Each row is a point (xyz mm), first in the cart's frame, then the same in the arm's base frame.
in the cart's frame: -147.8 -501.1 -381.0
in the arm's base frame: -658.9 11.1 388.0
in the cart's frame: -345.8 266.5 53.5
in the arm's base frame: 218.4 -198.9 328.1
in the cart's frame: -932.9 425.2 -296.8
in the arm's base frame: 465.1 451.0 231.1
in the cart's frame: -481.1 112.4 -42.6
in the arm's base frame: 116.4 -12.2 405.8
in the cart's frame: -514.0 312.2 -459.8
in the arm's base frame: 122.9 229.8 10.2
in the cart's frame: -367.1 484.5 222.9
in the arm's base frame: 470.5 -313.3 329.0
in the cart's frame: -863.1 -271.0 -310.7
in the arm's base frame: -128.6 505.5 597.5
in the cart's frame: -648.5 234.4 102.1
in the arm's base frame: 346.7 18.3 505.3
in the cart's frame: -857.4 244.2 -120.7
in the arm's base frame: 357.6 314.0 429.0
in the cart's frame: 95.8 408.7 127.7
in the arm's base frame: 165.8 -614.8 116.0
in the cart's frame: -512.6 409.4 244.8
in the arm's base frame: 483.9 -199.3 447.9
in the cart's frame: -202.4 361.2 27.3
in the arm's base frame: 219.9 -311.5 195.7
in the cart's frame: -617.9 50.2 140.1
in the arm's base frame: 201.0 -1.4 626.5
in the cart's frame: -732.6 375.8 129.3
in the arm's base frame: 508.2 48.5 476.7
